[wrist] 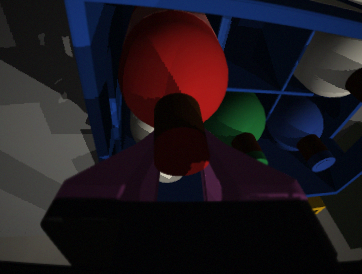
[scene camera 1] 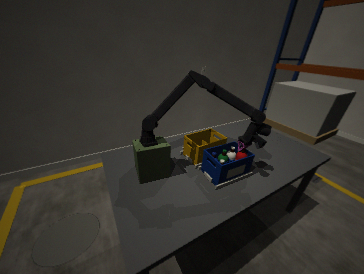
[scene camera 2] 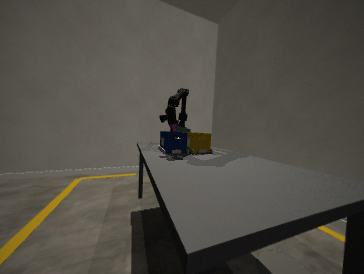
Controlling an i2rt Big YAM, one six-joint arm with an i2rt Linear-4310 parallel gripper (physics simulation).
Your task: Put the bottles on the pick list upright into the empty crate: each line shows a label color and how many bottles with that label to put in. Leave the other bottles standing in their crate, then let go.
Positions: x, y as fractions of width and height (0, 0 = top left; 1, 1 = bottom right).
Observation:
In view: my gripper (wrist: 0.50, 0.50) and a green bottle (wrist: 0.66, 0.45).

